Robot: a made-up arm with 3 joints. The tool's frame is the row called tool.
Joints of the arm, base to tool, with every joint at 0 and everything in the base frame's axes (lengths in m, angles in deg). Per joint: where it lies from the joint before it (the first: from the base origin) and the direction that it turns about. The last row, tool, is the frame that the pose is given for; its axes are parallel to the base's.
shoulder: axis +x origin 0 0 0.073
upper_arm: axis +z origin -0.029 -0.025 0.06
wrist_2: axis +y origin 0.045 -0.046 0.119
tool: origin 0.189 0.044 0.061
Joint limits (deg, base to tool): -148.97..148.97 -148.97..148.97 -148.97..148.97
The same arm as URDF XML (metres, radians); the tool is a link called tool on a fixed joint. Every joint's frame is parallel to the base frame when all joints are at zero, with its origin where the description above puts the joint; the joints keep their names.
<robot name="arm">
<link name="base_link"/>
<link name="link1"/>
<link name="link2"/>
<link name="link3"/>
<link name="tool"/>
<joint name="shoulder" type="revolute"><parent link="base_link"/><child link="link1"/><origin xyz="0 0 0.073"/><axis xyz="1 0 0"/><limit lower="-2.6" upper="2.6"/></joint>
<joint name="upper_arm" type="revolute"><parent link="link1"/><child link="link2"/><origin xyz="-0.029 -0.025 0.06"/><axis xyz="0 0 1"/><limit lower="-2.6" upper="2.6"/></joint>
<joint name="wrist_2" type="revolute"><parent link="link2"/><child link="link3"/><origin xyz="0.045 -0.046 0.119"/><axis xyz="0 1 0"/><limit lower="-2.6" upper="2.6"/></joint>
<joint name="tool_joint" type="fixed"><parent link="link3"/><child link="tool"/><origin xyz="0.189 0.044 0.061"/></joint>
</robot>

